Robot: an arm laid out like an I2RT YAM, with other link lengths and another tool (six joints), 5 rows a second.
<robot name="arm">
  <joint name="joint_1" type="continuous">
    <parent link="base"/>
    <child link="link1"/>
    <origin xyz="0 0 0.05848"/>
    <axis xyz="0 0 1"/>
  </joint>
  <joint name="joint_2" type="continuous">
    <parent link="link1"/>
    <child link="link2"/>
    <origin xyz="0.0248 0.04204 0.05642"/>
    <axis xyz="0 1 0"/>
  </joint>
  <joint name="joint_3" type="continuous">
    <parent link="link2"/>
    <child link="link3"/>
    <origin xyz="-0.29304 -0.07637 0"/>
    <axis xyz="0 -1 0"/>
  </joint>
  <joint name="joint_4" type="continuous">
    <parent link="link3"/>
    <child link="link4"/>
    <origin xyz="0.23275 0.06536 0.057"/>
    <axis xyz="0 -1 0"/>
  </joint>
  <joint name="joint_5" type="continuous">
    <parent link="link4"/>
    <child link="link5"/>
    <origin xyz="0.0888 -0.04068 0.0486"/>
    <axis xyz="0 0 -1"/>
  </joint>
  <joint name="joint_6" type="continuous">
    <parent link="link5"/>
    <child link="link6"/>
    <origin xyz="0.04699 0 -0.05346"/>
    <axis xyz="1 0 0"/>
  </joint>
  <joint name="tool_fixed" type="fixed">
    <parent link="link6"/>
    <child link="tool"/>
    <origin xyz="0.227 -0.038 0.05" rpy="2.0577 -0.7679 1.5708"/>
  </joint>
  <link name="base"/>
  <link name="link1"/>
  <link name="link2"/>
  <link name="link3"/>
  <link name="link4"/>
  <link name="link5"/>
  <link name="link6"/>
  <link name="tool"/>
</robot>
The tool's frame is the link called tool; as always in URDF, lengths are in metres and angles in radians. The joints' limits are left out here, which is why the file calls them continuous.
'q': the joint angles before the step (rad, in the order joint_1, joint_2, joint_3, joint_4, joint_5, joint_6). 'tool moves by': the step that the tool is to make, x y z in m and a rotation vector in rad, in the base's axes. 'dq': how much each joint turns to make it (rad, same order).
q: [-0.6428, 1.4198, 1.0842, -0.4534, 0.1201, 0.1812]
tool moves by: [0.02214, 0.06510, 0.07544, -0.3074, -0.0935, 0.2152]
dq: [0.1709, -0.2942, -0.2667, 0.2478, 0.0916, -0.1978]
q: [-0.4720, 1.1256, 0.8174, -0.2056, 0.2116, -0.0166]
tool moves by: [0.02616, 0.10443, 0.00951, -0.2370, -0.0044, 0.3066]
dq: [0.2196, -0.2118, -0.2601, 0.1892, 0.0146, -0.2415]
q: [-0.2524, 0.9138, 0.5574, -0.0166, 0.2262, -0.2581]
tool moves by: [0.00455, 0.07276, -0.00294, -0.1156, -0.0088, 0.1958]
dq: [0.1580, -0.1303, -0.1265, 0.0523, 0.0022, -0.1215]
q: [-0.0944, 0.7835, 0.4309, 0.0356, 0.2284, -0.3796]
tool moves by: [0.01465, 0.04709, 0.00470, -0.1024, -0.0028, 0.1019]
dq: [0.1583, 0.0204, -0.0293, 0.0765, 0.0843, -0.0838]
